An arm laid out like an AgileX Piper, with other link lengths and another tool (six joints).
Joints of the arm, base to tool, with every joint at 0 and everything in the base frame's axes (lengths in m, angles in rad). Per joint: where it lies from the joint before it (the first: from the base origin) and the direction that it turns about. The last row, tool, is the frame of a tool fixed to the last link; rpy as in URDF.
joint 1: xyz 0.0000 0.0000 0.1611 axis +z
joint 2: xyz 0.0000 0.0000 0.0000 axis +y
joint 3: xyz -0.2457 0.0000 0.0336 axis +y
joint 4: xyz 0.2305 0.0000 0.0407 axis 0.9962 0 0.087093
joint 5: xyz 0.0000 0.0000 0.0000 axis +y
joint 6: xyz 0.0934 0.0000 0.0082 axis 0.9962 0 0.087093
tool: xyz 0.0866 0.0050 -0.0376 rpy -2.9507 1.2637 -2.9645
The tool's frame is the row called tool.
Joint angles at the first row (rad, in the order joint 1, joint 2, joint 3, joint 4, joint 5, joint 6):
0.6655, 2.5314, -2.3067, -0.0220, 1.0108, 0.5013
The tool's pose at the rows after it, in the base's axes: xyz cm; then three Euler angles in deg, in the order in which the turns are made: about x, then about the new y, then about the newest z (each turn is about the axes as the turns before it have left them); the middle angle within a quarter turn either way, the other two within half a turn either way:
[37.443 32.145 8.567 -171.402 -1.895 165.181]
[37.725 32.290 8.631 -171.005 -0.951 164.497]
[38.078 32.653 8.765 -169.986 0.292 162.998]
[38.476 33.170 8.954 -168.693 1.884 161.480]
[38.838 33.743 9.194 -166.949 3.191 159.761]
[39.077 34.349 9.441 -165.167 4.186 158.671]
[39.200 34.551 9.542 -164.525 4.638 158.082]
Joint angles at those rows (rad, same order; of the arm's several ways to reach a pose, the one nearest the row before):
0.6655, 2.5314, -2.3067, -0.0257, 1.0108, 0.5013
0.6655, 2.5314, -2.3068, -0.0274, 0.9919, 0.4919
0.6655, 2.5314, -2.3067, -0.0179, 0.9601, 0.4665
0.6678, 2.5314, -2.3067, -0.0102, 0.9209, 0.4447
0.6678, 2.5314, -2.3067, 0.0113, 0.8804, 0.4128
0.6692, 2.5315, -2.3068, 0.0323, 0.8454, 0.3933
0.6692, 2.5314, -2.3067, 0.0407, 0.8312, 0.3819

